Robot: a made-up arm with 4 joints. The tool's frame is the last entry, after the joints. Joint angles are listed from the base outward. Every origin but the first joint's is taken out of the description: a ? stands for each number. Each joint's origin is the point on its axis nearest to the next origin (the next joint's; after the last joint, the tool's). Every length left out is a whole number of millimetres.
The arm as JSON. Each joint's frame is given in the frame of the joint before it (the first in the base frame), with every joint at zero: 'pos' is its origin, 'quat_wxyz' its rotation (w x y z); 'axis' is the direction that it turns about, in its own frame. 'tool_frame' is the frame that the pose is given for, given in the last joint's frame.
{
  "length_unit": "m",
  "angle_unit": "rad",
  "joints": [
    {
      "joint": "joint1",
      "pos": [
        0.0,
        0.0,
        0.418
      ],
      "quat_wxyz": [
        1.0,
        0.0,
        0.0,
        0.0
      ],
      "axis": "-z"
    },
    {
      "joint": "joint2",
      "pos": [
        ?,
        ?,
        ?
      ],
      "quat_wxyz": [
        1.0,
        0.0,
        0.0,
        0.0
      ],
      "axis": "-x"
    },
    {
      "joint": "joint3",
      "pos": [
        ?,
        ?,
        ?
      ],
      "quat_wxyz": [
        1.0,
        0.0,
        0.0,
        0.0
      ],
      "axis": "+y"
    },
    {
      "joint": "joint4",
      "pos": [
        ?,
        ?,
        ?
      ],
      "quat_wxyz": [
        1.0,
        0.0,
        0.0,
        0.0
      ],
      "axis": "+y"
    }
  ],
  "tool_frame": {
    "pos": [
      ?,
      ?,
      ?
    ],
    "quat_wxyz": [
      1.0,
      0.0,
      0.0,
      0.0
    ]
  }
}
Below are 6 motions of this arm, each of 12 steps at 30 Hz.
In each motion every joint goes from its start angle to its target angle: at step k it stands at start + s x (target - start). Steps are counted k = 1, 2, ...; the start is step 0. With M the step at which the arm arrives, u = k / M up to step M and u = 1 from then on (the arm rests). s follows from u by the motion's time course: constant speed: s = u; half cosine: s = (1 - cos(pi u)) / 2; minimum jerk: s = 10 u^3 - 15 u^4 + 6 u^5.
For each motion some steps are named. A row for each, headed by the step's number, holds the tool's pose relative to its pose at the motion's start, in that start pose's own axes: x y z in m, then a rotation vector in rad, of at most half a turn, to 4 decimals.
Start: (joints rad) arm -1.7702 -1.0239 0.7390 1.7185
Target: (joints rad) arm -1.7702 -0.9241 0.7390 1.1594
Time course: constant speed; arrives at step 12
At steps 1, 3, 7, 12:
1: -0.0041 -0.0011 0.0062 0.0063 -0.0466 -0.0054
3: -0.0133 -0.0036 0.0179 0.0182 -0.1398 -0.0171
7: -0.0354 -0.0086 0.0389 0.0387 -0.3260 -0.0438
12: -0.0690 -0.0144 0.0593 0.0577 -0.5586 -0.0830

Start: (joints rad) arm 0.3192 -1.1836 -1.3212 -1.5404
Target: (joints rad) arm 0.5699 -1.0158 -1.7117 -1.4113
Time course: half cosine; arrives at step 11
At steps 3, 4, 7, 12:
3: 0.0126 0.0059 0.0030 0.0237 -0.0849 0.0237
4: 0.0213 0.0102 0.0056 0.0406 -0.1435 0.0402
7: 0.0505 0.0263 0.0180 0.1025 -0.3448 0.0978
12: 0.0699 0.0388 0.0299 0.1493 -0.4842 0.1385

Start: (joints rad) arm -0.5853 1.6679 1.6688 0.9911
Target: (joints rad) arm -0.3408 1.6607 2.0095 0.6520
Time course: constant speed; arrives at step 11
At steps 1, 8, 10, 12:
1: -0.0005 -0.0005 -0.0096 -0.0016 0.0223 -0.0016
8: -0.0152 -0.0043 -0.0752 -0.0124 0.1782 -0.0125
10: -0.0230 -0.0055 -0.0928 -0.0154 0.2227 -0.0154
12: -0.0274 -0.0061 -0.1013 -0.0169 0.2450 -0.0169

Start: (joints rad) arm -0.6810 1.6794 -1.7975 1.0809
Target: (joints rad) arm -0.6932 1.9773 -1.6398 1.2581
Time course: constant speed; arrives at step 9
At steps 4, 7, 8, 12:
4: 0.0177 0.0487 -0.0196 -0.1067 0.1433 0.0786
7: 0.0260 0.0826 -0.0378 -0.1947 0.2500 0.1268
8: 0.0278 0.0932 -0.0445 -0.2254 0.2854 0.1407
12: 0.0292 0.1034 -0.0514 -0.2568 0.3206 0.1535

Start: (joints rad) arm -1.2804 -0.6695 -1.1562 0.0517
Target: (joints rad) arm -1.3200 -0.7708 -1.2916 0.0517
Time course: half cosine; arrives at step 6
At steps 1, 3, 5, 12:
1: -0.0002 -0.0020 0.0007 0.0049 -0.0074 -0.0052
3: -0.0024 -0.0153 0.0048 0.0350 -0.0550 -0.0396
5: -0.0055 -0.0291 0.0084 0.0627 -0.1019 -0.0760
12: -0.0061 -0.0313 0.0090 0.0668 -0.1091 -0.0818

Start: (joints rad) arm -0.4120 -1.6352 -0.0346 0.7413
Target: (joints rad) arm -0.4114 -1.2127 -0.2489 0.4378
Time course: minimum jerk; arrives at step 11
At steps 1, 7, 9, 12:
1: -0.0004 0.0000 0.0010 -0.0021 -0.0034 -0.0018
7: -0.0584 0.0272 0.0996 -0.2751 -0.3821 -0.1555
9: -0.0767 0.0457 0.1224 -0.3653 -0.4883 -0.1808
12: -0.0806 0.0501 0.1268 -0.3850 -0.5106 -0.1851

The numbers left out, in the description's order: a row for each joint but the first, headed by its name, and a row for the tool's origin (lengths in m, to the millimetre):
joint2: -0.03 -0.069 0.0
joint3: 0.0 -0.131 0.137
joint4: 0.068 0.0 -0.103
tool: 0.152 0.0 0.07

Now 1 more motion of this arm.
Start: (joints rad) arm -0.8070 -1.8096 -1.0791 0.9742
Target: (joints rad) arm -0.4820 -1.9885 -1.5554 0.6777
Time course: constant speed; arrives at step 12
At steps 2, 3, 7, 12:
2: -0.0255 -0.0050 0.0377 0.0317 -0.1812 0.0084
3: -0.0405 -0.0082 0.0550 0.0481 -0.2717 0.0116
7: -0.1133 -0.0262 0.1112 0.1179 -0.6320 0.0180
12: -0.2232 -0.0583 0.1449 0.2153 -1.0780 0.0093

